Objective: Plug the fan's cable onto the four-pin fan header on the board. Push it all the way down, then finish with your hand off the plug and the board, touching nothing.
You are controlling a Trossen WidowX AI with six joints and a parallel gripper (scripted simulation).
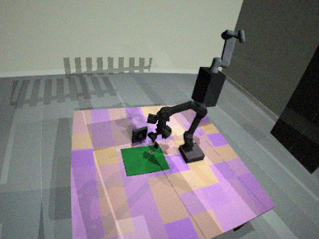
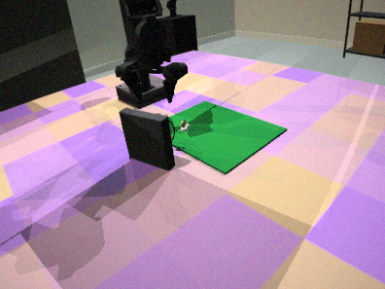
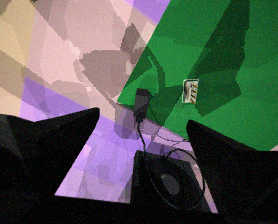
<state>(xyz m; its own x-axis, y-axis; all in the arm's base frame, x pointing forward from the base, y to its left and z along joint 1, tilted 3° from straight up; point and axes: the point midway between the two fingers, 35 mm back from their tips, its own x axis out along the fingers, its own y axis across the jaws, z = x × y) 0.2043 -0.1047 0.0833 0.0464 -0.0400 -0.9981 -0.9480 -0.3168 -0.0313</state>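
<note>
My gripper tip is 6 cm above the dark plug and 1 cm to the left of it. From my gripper tip the other things lie so: black fan block (10 cm to the right, 10 cm ahead, 2 cm below); green board (13 cm ahead, 10 cm below, 8 cm to the left); white four-pin header (8 cm below, 6 cm ahead, 4 cm to the left).
</note>
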